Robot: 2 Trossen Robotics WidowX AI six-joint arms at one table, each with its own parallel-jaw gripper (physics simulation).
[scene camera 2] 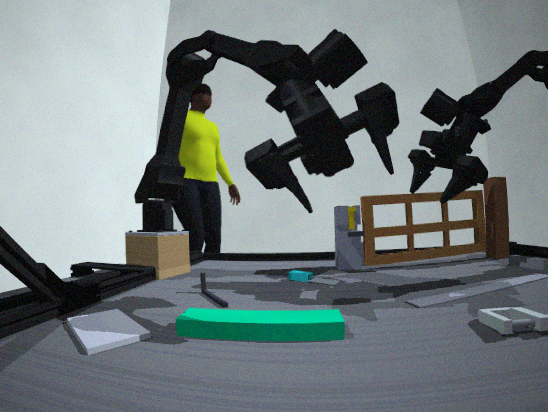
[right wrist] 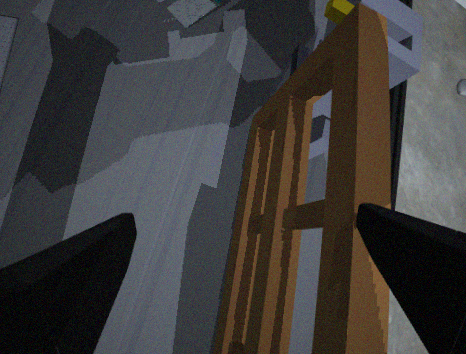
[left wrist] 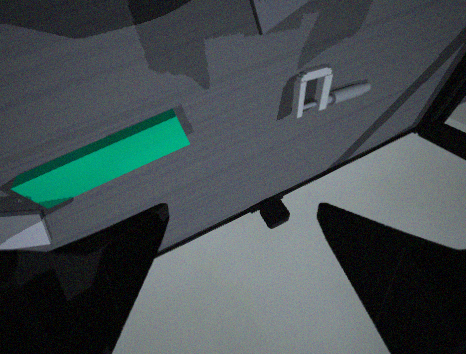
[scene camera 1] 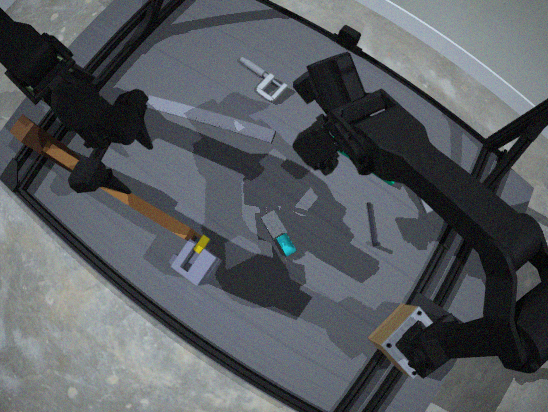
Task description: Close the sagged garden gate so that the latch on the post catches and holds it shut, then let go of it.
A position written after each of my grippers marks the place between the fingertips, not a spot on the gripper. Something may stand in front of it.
My left gripper (scene camera 2: 351,191) is open and holds nothing. Further things: my right gripper (scene camera 1: 140,170) and a wooden gate (scene camera 2: 369,233).
My left gripper is seen too in the left wrist view (left wrist: 243,210) and in scene camera 1 (scene camera 1: 336,111). My right gripper is seen too in scene camera 2 (scene camera 2: 425,197) and in the right wrist view (right wrist: 247,219). The wooden gate shows as well in the right wrist view (right wrist: 352,302) and in scene camera 1 (scene camera 1: 175,226).
